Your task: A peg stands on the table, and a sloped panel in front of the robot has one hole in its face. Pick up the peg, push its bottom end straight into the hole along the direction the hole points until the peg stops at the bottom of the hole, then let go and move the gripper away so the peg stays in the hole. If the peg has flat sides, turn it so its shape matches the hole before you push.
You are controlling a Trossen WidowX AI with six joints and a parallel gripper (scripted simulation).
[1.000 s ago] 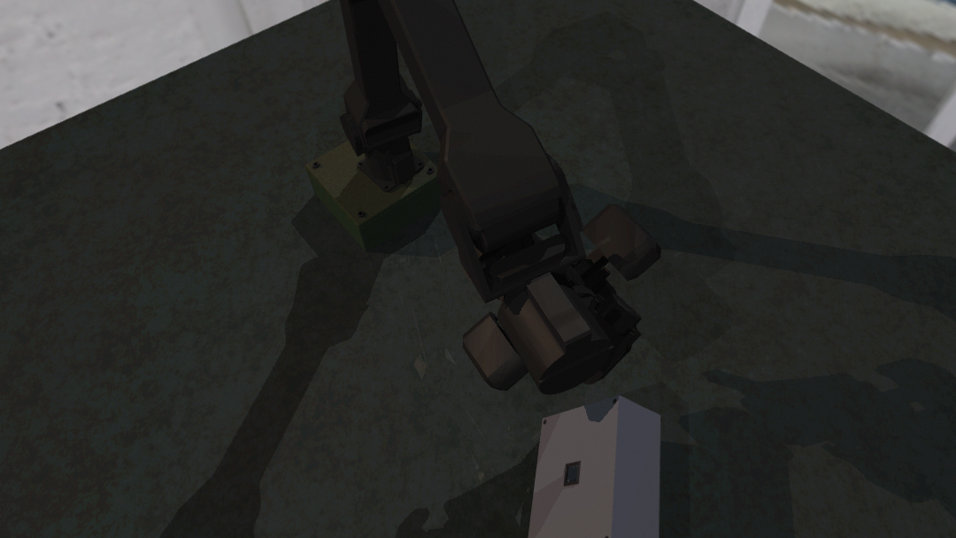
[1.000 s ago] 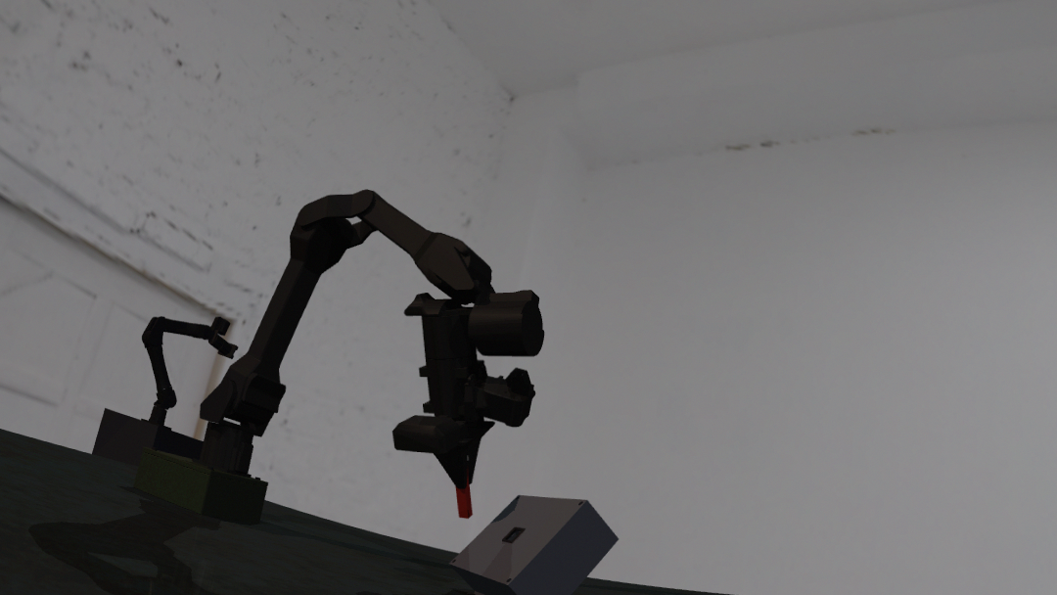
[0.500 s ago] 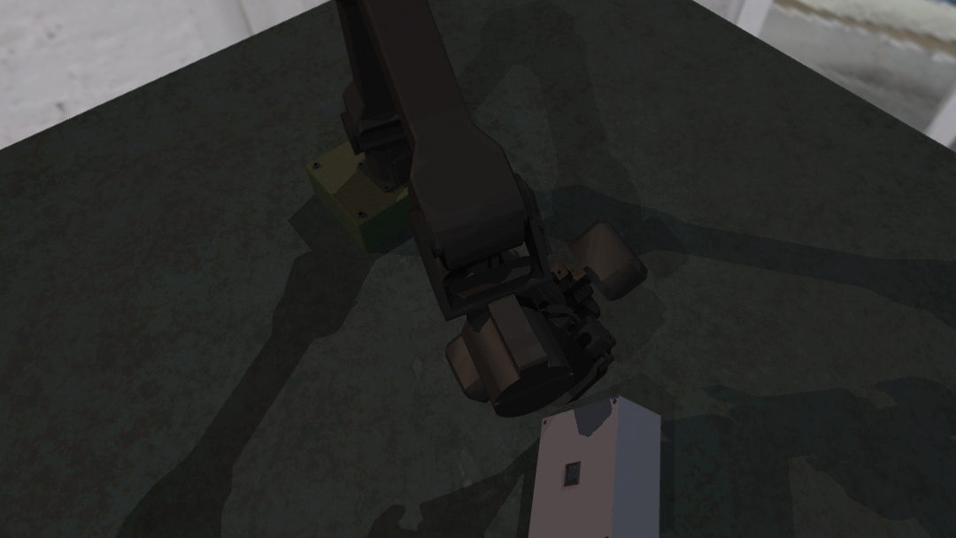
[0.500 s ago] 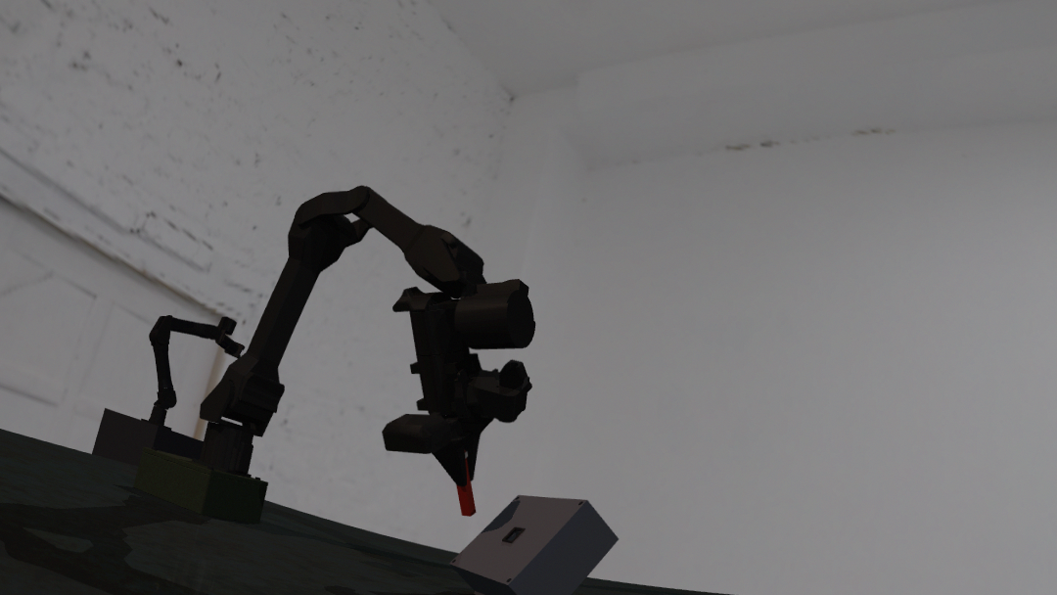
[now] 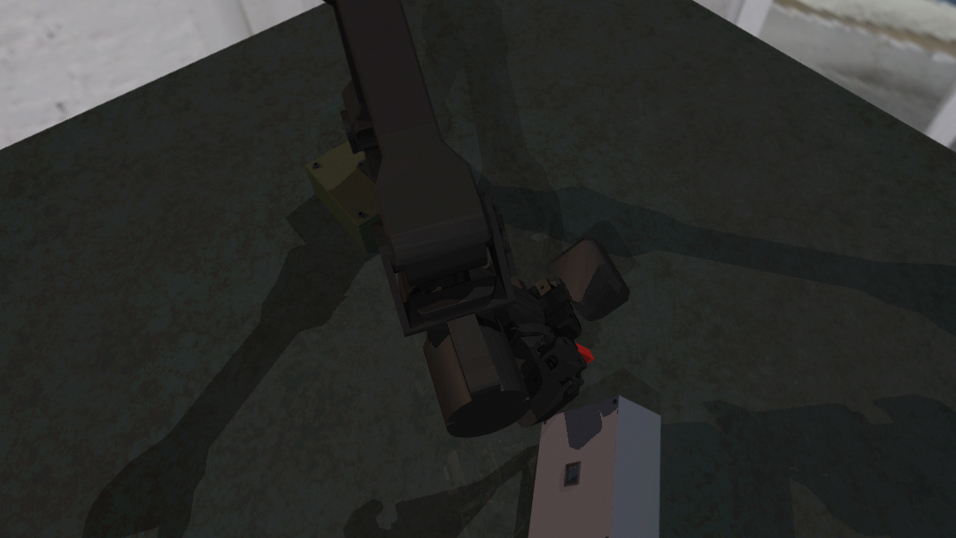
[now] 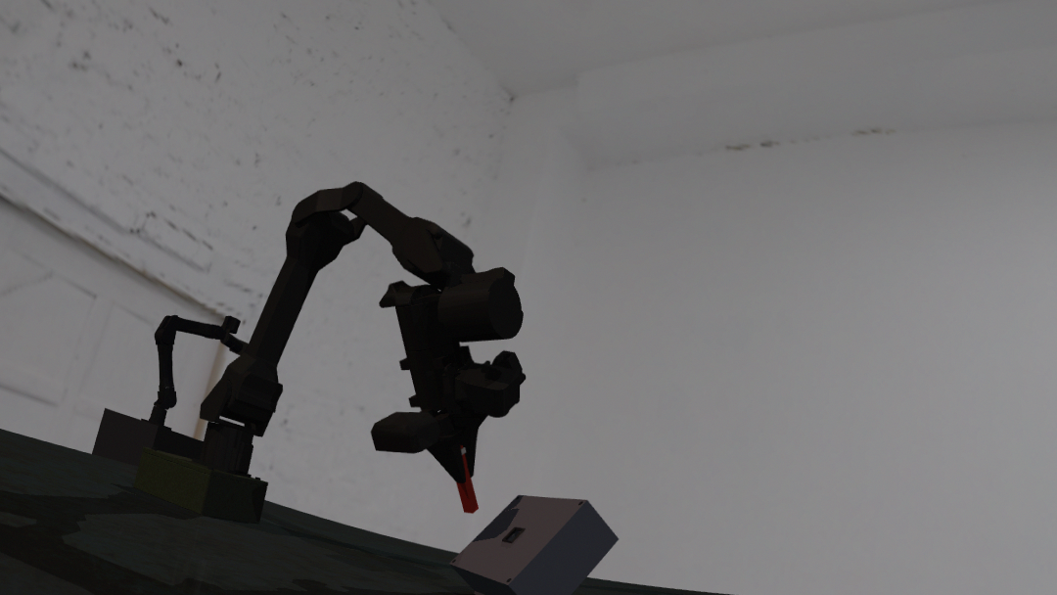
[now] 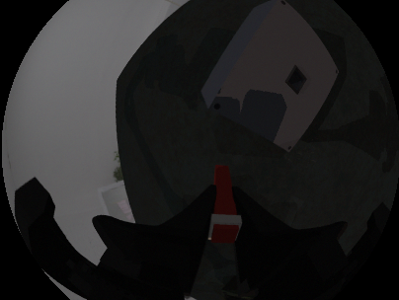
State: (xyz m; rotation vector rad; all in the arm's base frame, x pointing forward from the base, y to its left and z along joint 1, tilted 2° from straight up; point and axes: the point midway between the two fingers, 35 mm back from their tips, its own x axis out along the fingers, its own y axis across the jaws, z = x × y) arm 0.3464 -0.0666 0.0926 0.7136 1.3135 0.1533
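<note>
My gripper tip is 90 mm short of the sloped panel, 50 mm to the left of it and 70 mm above it. Round my gripper tip: red peg: 10 mm behind, 10 mm to the right, 10 mm above.
</note>
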